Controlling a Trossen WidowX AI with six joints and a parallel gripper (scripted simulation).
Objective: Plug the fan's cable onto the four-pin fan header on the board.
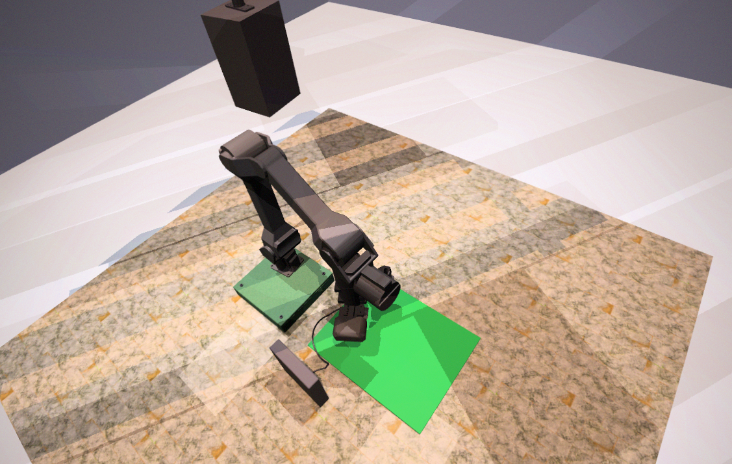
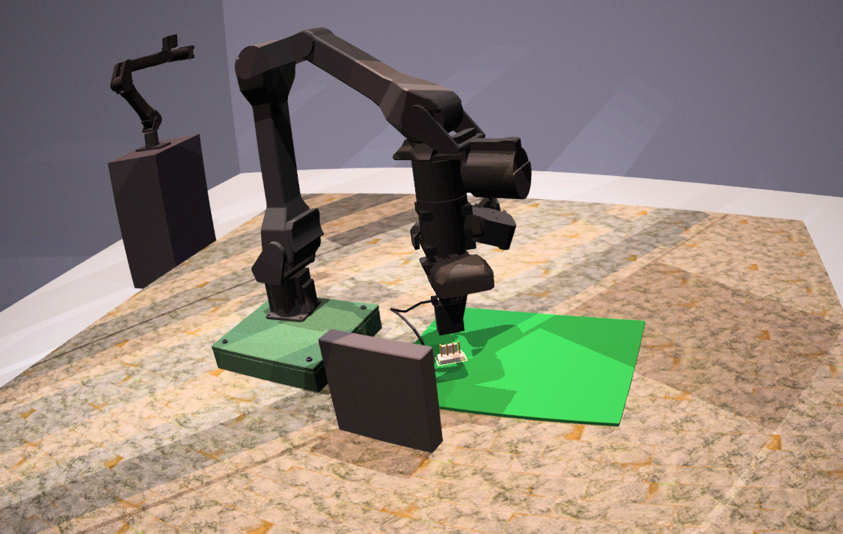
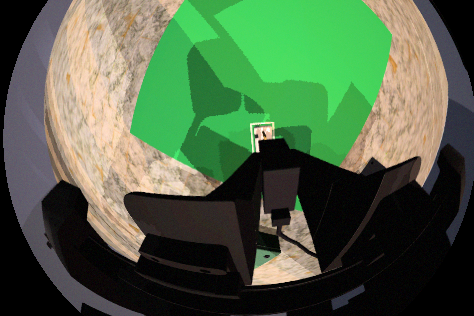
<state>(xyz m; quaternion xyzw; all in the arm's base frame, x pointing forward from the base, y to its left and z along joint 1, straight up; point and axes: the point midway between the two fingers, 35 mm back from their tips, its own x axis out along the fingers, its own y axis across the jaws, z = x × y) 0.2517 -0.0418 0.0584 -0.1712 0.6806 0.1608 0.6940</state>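
The four-pin fan header lies 1 cm behind my gripper tip and 6 cm below it. The rest, counted from my gripper tip: green board (8 cm ahead, 1 cm to the left, 7 cm below); then dark fan (3 cm behind, 16 cm to the right); then dark fan plug (1 cm behind, 1 cm above).
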